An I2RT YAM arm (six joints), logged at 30 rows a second.
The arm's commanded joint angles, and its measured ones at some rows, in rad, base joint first. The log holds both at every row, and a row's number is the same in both.
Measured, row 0:
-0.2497 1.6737 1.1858 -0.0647 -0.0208 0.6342
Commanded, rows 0 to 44:
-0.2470 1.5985 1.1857 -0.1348 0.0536 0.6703
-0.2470 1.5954 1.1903 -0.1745 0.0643 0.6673
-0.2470 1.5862 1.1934 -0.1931 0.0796 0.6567
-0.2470 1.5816 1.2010 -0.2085 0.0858 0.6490
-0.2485 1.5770 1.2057 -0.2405 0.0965 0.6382
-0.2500 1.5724 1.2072 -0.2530 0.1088 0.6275
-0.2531 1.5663 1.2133 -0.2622 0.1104 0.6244
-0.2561 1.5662 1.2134 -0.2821 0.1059 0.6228
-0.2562 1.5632 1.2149 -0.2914 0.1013 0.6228
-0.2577 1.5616 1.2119 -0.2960 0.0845 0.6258
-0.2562 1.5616 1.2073 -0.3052 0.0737 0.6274
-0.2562 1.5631 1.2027 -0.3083 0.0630 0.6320
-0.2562 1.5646 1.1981 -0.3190 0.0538 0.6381
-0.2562 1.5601 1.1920 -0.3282 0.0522 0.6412
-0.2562 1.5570 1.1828 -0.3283 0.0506 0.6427
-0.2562 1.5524 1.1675 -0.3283 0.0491 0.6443
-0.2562 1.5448 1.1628 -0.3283 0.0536 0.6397
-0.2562 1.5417 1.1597 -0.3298 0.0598 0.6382
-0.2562 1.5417 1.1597 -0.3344 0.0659 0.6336
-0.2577 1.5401 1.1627 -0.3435 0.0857 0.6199
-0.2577 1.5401 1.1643 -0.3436 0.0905 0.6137
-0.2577 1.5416 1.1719 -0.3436 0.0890 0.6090
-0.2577 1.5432 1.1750 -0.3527 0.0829 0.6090
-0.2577 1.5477 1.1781 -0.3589 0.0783 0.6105
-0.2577 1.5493 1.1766 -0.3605 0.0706 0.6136
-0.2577 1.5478 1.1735 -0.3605 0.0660 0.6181
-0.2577 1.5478 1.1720 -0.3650 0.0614 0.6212
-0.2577 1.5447 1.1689 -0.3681 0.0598 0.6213
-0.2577 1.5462 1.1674 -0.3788 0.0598 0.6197
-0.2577 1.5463 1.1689 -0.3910 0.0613 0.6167
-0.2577 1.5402 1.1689 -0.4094 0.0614 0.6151
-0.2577 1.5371 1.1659 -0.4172 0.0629 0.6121
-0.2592 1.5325 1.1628 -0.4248 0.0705 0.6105
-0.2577 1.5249 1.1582 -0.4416 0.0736 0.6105
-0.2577 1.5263 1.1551 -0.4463 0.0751 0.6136
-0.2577 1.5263 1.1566 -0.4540 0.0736 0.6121
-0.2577 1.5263 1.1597 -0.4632 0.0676 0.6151
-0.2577 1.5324 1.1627 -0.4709 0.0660 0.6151
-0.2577 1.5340 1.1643 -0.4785 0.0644 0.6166
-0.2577 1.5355 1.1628 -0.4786 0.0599 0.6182
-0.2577 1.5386 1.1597 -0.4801 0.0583 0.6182
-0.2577 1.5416 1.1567 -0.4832 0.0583 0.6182
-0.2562 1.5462 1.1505 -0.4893 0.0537 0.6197
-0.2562 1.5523 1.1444 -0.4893 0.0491 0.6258
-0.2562 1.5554 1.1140 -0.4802 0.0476 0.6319
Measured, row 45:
-0.2520 1.5753 1.1519 -0.4709 0.0498 0.6308
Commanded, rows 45 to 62:
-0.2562 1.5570 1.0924 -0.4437 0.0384 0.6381
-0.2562 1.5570 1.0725 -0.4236 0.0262 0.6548
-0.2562 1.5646 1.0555 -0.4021 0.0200 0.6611
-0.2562 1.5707 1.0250 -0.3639 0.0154 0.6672
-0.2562 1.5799 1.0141 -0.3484 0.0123 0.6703
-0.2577 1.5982 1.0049 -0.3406 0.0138 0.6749
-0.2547 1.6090 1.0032 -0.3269 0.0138 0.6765
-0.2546 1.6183 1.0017 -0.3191 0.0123 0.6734
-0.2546 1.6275 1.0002 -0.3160 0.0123 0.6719
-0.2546 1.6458 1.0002 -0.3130 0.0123 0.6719
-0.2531 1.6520 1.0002 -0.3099 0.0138 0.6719
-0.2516 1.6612 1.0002 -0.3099 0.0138 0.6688
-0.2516 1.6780 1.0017 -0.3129 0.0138 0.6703
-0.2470 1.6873 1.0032 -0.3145 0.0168 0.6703
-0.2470 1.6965 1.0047 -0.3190 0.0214 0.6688
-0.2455 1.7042 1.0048 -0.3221 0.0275 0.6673
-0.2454 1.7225 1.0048 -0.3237 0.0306 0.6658
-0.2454 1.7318 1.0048 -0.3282 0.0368 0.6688
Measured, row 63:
-0.2504 1.7096 0.9947 -0.3523 0.0174 0.6579
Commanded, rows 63 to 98:
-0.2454 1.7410 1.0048 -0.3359 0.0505 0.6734
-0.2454 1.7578 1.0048 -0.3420 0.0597 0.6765
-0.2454 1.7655 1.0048 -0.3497 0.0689 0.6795
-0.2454 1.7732 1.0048 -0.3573 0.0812 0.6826
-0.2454 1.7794 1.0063 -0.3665 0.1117 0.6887
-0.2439 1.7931 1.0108 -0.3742 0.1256 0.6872
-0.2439 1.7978 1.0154 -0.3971 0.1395 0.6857
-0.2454 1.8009 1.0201 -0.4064 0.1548 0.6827
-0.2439 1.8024 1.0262 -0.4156 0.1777 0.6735
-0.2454 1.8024 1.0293 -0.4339 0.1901 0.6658
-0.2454 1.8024 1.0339 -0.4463 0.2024 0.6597
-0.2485 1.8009 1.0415 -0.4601 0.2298 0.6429
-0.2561 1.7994 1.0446 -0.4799 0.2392 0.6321
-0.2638 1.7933 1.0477 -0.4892 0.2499 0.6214
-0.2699 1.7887 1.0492 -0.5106 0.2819 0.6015
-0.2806 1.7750 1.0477 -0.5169 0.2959 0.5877
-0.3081 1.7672 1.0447 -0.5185 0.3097 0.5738
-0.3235 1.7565 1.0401 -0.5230 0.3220 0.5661
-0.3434 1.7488 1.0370 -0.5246 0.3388 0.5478
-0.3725 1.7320 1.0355 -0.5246 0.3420 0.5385
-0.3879 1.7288 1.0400 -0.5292 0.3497 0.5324
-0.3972 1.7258 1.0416 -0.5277 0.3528 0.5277
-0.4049 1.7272 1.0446 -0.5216 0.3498 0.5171
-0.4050 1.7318 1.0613 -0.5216 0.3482 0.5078
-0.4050 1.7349 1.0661 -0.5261 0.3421 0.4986
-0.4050 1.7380 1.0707 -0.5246 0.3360 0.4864
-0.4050 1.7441 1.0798 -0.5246 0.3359 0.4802
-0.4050 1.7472 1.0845 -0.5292 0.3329 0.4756
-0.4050 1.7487 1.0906 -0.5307 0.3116 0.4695
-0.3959 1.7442 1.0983 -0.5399 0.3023 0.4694
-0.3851 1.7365 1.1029 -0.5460 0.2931 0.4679
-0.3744 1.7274 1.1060 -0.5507 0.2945 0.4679
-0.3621 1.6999 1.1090 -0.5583 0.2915 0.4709
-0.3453 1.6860 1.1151 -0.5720 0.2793 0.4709
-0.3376 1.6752 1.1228 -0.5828 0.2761 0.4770
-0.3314 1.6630 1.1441 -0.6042 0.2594 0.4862
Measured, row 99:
-0.3607 1.7405 1.0786 -0.5472 0.2852 0.4908
